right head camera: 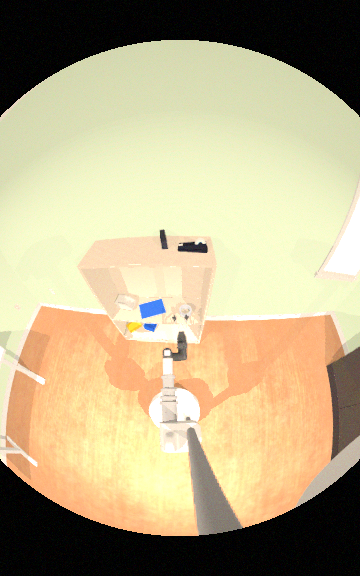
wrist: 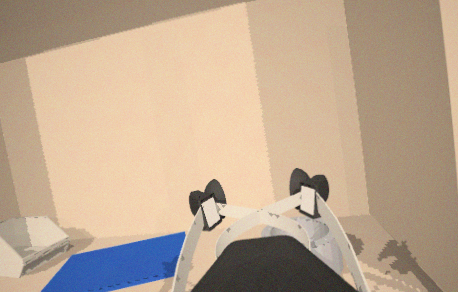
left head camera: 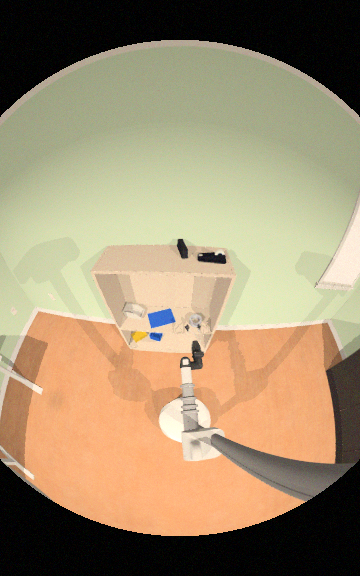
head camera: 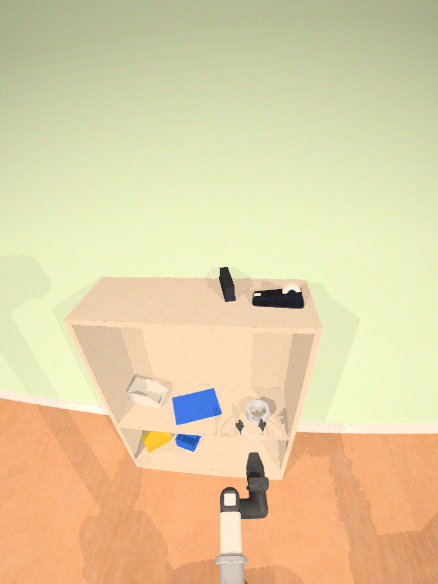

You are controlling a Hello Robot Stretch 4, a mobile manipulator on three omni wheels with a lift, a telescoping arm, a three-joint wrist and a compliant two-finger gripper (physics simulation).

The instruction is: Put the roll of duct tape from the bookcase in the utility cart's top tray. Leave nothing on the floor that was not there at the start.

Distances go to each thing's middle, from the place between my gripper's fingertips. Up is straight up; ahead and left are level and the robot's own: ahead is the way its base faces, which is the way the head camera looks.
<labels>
Right now the grey roll of duct tape [wrist: 323, 244] is 11 cm below my hand, 10 cm ahead of it and 4 cm to the right of it. The rest, counted from my hand: blue book [head camera: 204, 404] (24 cm to the left, 16 cm ahead, 13 cm below); then grey box [head camera: 146, 392] (47 cm to the left, 21 cm ahead, 10 cm below).
</labels>
